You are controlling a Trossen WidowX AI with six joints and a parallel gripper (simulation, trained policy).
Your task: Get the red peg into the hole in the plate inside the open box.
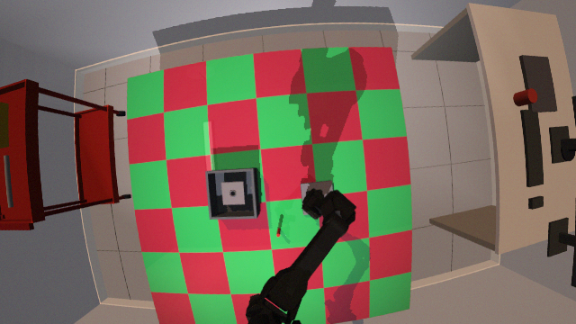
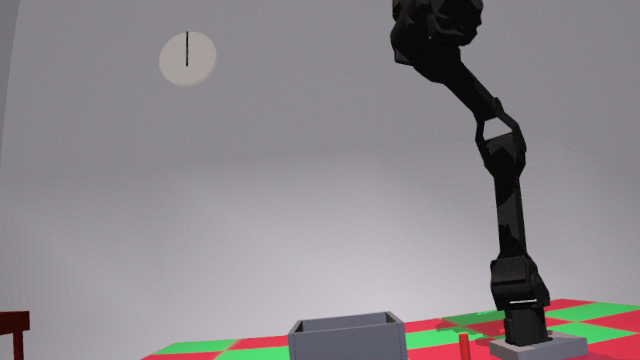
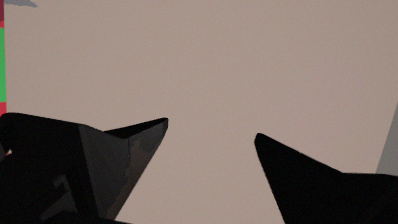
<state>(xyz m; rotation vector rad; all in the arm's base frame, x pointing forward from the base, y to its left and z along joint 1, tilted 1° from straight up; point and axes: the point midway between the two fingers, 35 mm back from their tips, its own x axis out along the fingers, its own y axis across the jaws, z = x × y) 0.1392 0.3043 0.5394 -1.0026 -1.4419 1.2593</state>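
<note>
Right now the red peg is 53 cm below my gripper tip, 21 cm to the right of it and 2 cm ahead of it. Also, from my gripper tip: plate (53 cm below, 39 cm to the right, 18 cm ahead); grey box (55 cm below, 39 cm to the right, 18 cm ahead).
</note>
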